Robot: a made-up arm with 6 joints.
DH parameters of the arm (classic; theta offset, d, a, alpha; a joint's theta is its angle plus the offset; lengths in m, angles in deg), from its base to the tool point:
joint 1: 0 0.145 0 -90
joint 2: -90 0 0.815 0
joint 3: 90 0.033 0 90
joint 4: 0 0.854 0 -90
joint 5: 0 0 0 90
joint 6: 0 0.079 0 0
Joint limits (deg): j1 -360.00..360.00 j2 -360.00..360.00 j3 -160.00..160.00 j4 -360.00..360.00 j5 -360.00..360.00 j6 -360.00..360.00
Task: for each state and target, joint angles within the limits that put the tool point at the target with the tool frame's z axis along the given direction. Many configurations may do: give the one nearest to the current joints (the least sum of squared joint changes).
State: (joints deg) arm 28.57 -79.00 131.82 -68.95 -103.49 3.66
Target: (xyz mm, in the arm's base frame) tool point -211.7 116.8 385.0 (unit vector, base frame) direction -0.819 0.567 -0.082
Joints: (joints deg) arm -14.46 -120.48 159.88 -27.20 -131.07 3.66
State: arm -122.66 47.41 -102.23 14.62 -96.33 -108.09
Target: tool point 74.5 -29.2 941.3 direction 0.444 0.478 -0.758
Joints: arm -84.64 65.98 -118.10 -29.36 -97.04 -108.09
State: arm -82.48 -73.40 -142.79 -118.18 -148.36 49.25
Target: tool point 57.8 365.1 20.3 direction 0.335 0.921 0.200
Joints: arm -89.67 -30.02 -157.76 -158.94 -108.81 49.25
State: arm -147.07 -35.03 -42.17 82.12 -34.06 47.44
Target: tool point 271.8 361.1 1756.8 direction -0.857 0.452 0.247
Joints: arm -132.19 -10.30 -11.94 108.62 -82.10 47.44
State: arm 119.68 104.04 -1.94 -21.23 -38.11 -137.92
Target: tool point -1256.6 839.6 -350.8 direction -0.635 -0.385 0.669
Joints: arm 142.93 128.95 -36.51 -45.41 -75.76 -137.92
